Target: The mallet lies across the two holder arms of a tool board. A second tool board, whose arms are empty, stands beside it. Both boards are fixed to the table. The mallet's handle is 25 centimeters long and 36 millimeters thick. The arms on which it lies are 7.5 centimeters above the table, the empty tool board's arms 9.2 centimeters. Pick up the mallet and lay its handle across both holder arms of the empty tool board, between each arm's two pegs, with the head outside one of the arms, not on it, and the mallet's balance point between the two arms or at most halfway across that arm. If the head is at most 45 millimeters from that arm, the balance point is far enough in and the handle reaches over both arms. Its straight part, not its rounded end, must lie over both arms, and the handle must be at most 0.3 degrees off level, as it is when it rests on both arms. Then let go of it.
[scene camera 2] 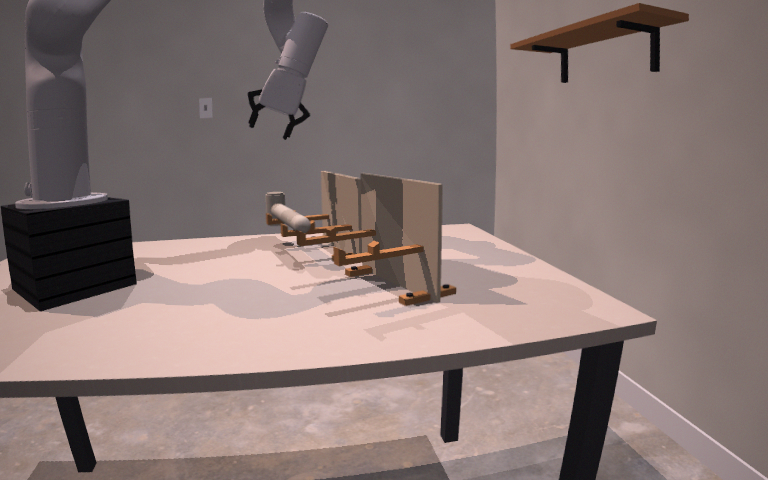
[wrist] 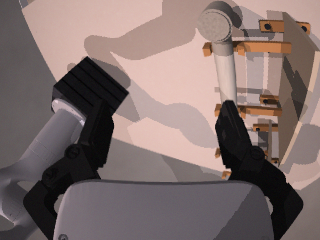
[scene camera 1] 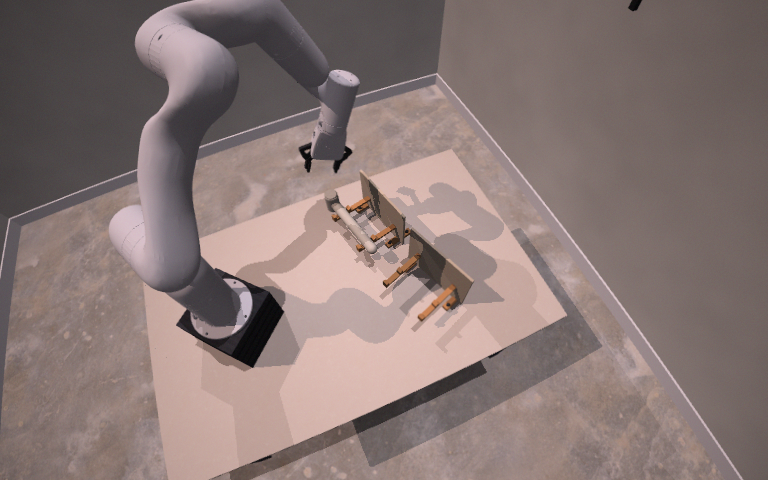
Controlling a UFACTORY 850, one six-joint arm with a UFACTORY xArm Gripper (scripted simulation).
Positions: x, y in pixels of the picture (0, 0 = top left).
Scene:
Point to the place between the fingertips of my gripper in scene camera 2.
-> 267, 133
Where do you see a tool board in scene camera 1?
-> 376, 200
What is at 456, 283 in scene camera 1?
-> A tool board.

